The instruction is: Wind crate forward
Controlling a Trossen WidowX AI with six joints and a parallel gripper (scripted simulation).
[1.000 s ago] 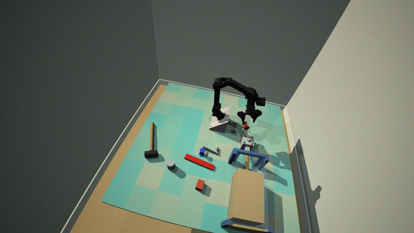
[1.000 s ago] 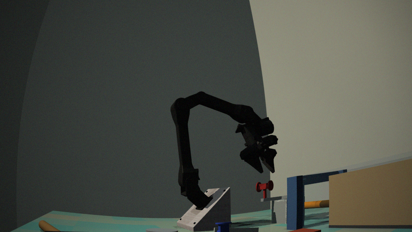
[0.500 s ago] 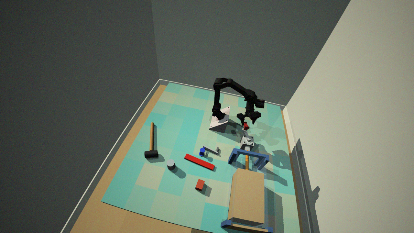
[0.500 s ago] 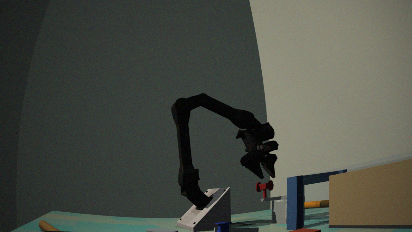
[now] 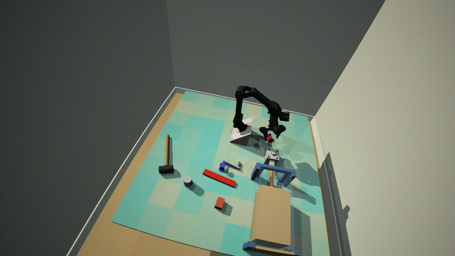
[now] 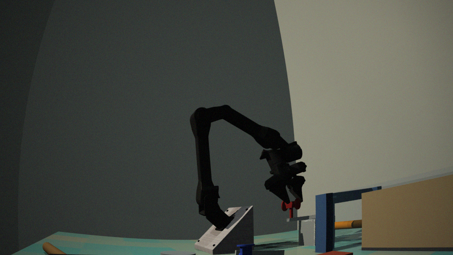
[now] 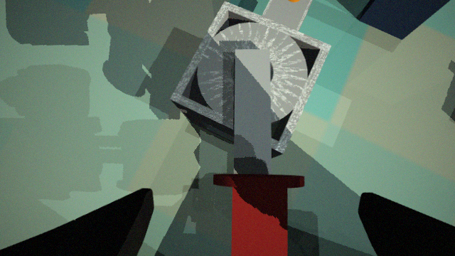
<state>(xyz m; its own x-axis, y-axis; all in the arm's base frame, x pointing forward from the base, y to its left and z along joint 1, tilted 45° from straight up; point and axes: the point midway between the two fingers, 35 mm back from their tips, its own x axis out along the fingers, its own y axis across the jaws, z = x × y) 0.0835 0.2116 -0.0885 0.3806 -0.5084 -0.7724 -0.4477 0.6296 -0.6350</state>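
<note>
Now: the red knob 2 cm below my gripper tip, 1 cm to the right of it and 1 cm behind it. From my gripper tip the other things lie so: blue steel frame: 24 cm ahead, 5 cm below, 4 cm to the left; then winch handle: 5 cm below, 2 cm ahead, 1 cm to the left; then grey winch: 12 cm below, 6 cm ahead, 3 cm to the left.
</note>
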